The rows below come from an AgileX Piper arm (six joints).
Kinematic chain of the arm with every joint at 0, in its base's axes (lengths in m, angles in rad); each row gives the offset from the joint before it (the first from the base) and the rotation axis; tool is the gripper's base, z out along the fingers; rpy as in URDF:
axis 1: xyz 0 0 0.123 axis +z
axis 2: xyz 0 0 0 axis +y
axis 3: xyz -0.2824 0 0.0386 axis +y
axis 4: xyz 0.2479 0 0.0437 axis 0.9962 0 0.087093
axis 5: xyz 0 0 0 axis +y
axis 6: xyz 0.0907 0 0.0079 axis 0.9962 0 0.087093
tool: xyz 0 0 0 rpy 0 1.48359 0
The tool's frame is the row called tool.
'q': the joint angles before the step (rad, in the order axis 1, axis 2, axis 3, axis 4, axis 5, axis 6). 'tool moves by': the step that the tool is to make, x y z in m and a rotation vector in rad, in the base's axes. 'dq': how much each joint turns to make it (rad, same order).
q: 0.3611, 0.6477, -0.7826, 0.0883, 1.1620, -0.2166
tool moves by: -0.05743, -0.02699, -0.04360, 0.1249, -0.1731, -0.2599
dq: -0.1801, -0.3999, 0.2356, 0.0025, -0.0443, 0.1047
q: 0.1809, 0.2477, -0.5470, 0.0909, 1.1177, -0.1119
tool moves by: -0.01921, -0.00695, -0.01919, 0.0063, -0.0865, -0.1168
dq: -0.0816, -0.1673, 0.0745, -0.0345, 0.0042, 0.0332
